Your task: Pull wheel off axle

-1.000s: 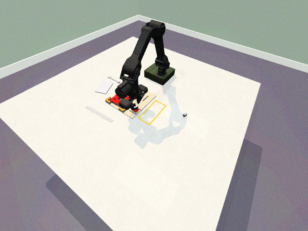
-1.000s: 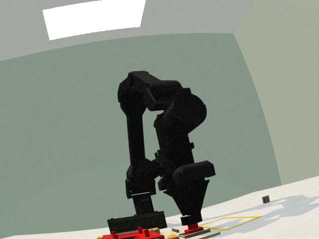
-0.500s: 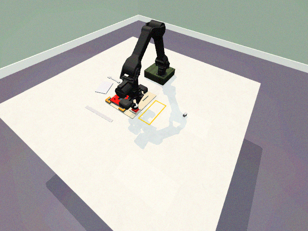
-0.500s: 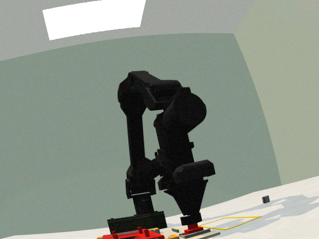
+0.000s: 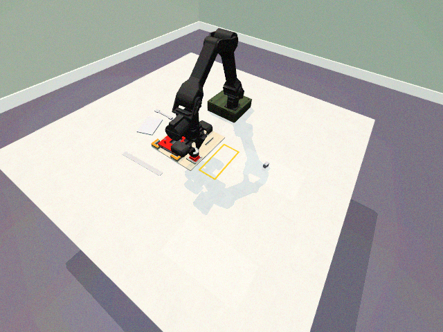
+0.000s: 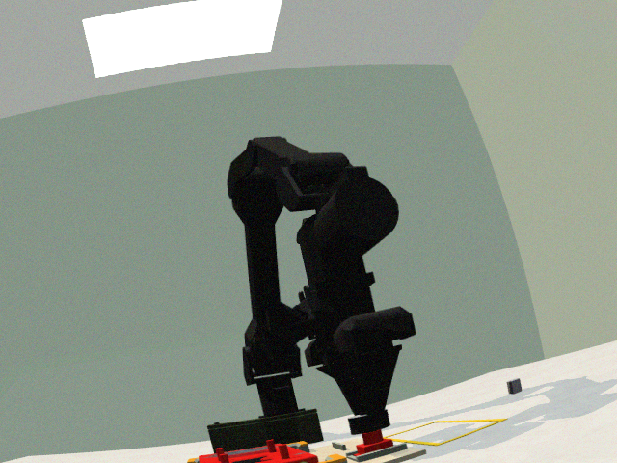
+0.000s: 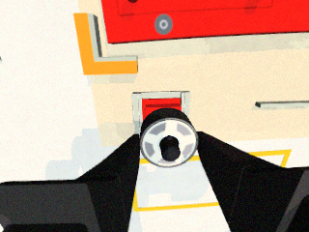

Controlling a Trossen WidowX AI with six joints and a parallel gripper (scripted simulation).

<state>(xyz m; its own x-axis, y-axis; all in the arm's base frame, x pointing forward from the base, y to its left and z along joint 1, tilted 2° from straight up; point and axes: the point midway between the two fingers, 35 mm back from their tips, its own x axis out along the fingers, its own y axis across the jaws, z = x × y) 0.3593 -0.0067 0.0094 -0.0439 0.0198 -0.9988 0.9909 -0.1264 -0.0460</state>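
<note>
My gripper tip is right at the wheel. From my gripper tip the other things lie so: upright axle: 10 mm below.
</note>
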